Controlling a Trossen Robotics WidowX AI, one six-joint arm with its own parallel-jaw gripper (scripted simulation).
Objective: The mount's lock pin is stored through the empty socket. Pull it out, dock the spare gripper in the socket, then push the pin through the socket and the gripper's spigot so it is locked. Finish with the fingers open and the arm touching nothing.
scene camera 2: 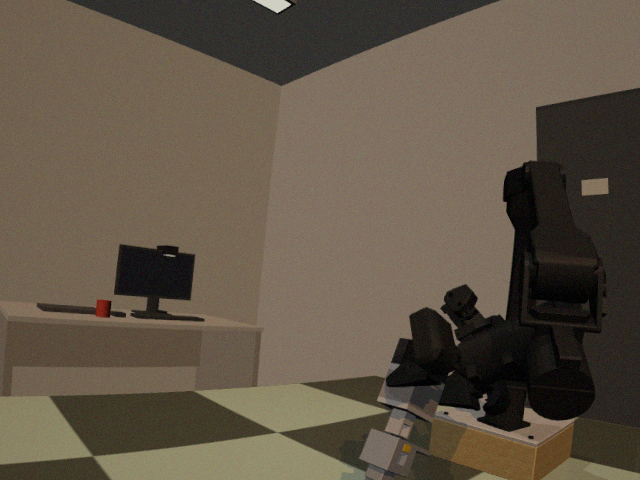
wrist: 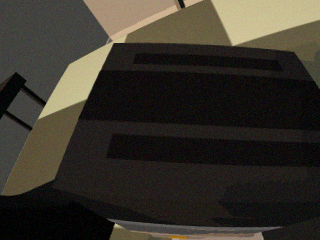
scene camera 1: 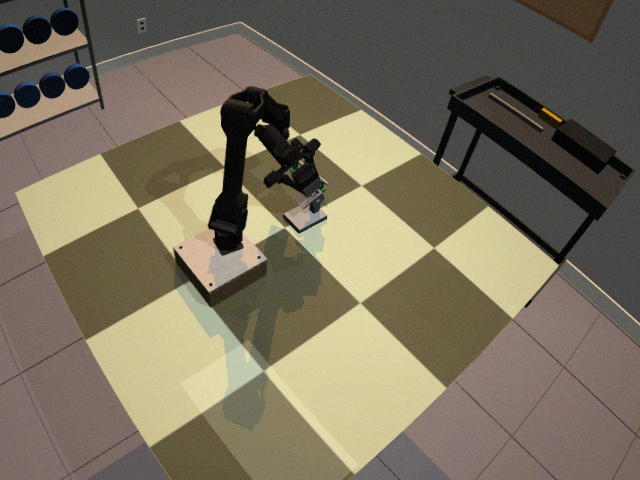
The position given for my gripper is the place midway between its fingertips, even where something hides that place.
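Observation:
My gripper (scene camera 2: 400,391), (scene camera 1: 311,186), carrying a spare gripper (scene camera 2: 409,402), (wrist: 171,134). Mount block (scene camera 1: 308,214).

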